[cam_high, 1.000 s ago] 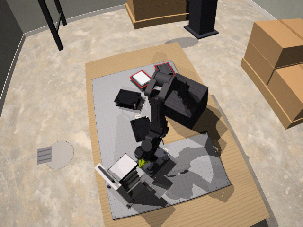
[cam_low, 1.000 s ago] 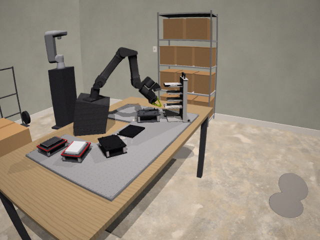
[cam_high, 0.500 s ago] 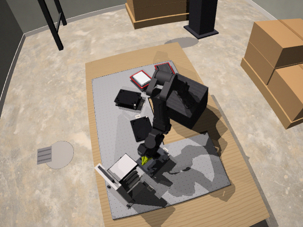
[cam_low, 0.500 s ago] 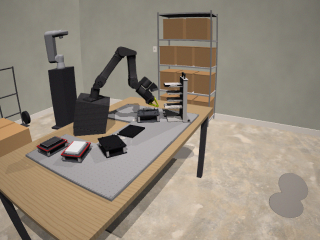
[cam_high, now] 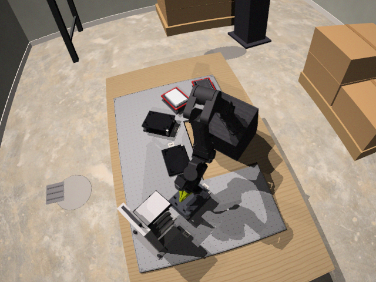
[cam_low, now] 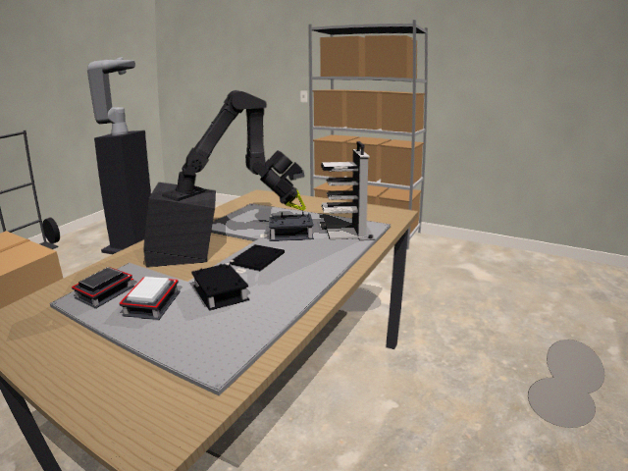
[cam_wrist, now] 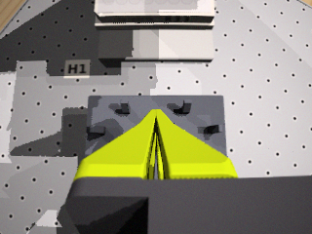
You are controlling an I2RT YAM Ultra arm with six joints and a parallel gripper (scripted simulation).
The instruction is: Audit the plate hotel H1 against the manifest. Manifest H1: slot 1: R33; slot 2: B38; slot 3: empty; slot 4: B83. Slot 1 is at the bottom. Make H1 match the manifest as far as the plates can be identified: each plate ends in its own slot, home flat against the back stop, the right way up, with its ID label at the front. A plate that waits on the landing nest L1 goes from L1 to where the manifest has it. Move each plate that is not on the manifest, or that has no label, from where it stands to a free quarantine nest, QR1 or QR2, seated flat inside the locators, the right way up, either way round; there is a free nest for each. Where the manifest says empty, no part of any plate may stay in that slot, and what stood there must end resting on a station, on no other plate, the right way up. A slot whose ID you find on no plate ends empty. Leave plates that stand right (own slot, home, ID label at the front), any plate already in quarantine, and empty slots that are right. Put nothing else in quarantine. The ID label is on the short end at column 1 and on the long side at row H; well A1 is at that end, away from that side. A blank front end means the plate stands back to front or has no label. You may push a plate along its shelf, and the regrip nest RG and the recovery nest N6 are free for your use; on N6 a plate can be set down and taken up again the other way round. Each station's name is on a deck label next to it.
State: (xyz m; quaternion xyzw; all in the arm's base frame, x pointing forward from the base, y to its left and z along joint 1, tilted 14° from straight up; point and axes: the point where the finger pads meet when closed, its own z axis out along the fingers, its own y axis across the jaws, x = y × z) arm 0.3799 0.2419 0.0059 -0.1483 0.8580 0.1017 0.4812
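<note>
The regrip nest lies 50 mm behind my hand, 20 mm to the right of it and 50 mm below it. Also, from my hand: RG deck label: 140 mm behind, 60 mm to the right, 110 mm below; hotel upright post: 200 mm ahead, 80 mm to the left, 50 mm above; H1 deck label: 40 mm ahead, 120 mm to the left, 110 mm below.
</note>
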